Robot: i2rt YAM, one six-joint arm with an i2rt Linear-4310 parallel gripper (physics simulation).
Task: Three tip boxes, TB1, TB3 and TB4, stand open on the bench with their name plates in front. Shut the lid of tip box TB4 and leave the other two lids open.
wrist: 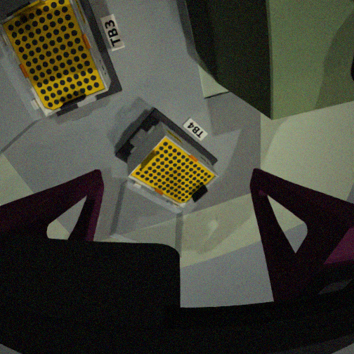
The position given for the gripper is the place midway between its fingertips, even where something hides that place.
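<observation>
The gripper (176, 177) is visible, together with a clear lid (139, 216) and a grey mat (157, 68).
</observation>
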